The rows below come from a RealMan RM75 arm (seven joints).
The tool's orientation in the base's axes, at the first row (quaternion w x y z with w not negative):
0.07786, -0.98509, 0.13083, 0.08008
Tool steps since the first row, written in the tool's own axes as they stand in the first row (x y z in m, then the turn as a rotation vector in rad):
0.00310, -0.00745, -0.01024, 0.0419, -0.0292, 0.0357
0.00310, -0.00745, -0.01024, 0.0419, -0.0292, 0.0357
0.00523, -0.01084, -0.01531, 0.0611, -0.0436, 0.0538
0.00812, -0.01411, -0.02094, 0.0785, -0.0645, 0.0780
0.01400, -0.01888, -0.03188, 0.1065, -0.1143, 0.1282
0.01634, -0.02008, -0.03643, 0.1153, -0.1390, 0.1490
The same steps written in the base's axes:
0.00637, 0.00456, 0.01042, 0.0429, 0.0238, -0.0384
0.00637, 0.00456, 0.01042, 0.0429, 0.0238, -0.0384
0.01002, 0.00639, 0.01543, 0.0626, 0.0360, -0.0576
0.01443, 0.00781, 0.02084, 0.0815, 0.0559, -0.0815
0.02282, 0.00901, 0.03109, 0.1148, 0.1052, -0.1288
0.02600, 0.00879, 0.03527, 0.1270, 0.1303, -0.1474

